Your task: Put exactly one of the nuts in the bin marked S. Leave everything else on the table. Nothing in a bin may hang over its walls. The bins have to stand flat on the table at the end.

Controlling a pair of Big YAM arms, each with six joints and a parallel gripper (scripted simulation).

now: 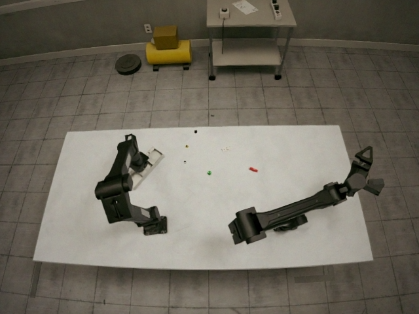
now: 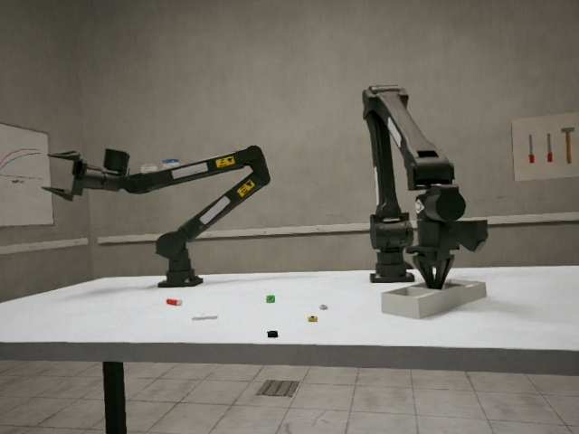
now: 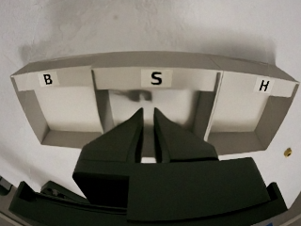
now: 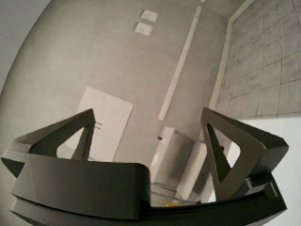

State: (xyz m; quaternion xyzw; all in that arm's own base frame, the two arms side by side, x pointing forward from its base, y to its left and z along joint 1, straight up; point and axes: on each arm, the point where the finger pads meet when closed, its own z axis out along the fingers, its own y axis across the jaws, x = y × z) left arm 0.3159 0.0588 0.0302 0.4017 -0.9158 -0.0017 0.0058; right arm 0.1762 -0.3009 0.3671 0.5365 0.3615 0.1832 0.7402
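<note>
Right now my left hand is 1 cm short of the bin and 1 cm above it. Also, from my left hand: grey nut 23 cm to the right, 4 cm ahead, 3 cm below; yellow nut 24 cm to the right, 14 cm ahead, 3 cm below; green cube 37 cm to the right, 3 cm behind, 2 cm below.
</note>
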